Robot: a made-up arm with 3 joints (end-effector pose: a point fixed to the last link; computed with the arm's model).
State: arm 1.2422 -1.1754 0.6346
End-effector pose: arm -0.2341 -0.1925 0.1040 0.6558 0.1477 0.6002 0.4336
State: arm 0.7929 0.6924 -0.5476
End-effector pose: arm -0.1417 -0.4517 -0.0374 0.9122 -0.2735 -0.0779 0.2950
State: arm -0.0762 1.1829 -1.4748
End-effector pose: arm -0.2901 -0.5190 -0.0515 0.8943 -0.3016 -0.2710 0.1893
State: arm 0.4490 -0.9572 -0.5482
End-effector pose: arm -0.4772 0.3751 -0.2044 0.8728 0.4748 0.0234 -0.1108
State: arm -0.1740 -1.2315 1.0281
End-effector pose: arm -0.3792 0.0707 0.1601 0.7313 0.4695 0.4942 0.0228
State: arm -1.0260 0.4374 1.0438
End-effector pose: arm -0.1875 0.2637 0.3877 0.4259 0.0754 0.7395 -0.5158
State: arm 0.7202 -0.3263 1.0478
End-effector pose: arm -0.1782 -0.0973 0.3139 0.7181 -0.2037 0.6439 0.1680
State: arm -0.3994 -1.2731 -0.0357
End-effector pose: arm -0.2565 0.5607 -0.0134 0.7264 0.5915 -0.0024 -0.3499
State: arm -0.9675 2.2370 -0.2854
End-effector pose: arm -0.3547 0.2350 0.6414 0.4407 -0.6912 0.5545 -0.1438
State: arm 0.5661 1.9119 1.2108
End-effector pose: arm -0.2646 0.2754 0.2216 0.2465 -0.8541 0.2223 -0.4003
